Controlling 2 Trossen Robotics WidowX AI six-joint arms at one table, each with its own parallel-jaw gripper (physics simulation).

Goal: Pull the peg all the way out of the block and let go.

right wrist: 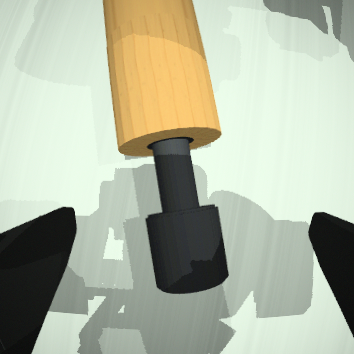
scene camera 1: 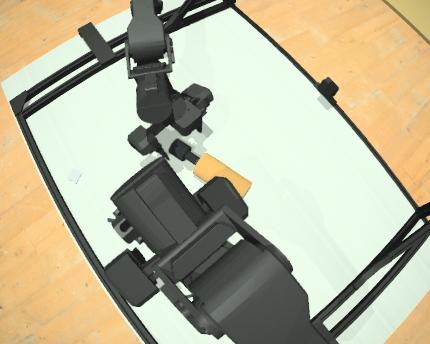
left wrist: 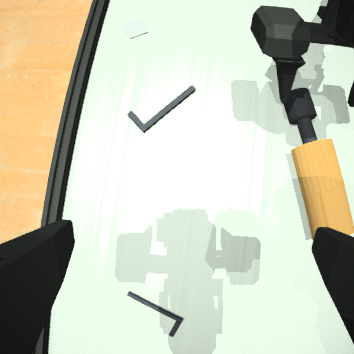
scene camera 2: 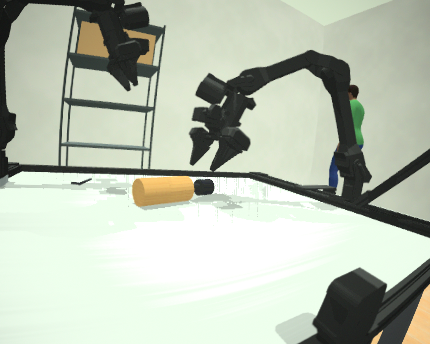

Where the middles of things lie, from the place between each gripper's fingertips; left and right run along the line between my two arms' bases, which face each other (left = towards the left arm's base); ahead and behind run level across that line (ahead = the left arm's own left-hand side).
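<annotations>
Relative to the dark peg (right wrist: 186,245), my right gripper is 50 mm above it, 20 mm to the right of it and 10 mm past it. The wooden cylinder block (scene camera 2: 157,190) is 80 mm to the left of my right hand, 60 mm behind it and 50 mm below it.
The wooden cylinder block is 160 mm behind my left hand, 110 mm to the right of it and 230 mm below it. Dark peg, from my left hand: 170 mm to the right, 110 mm behind, 230 mm below.
</annotations>
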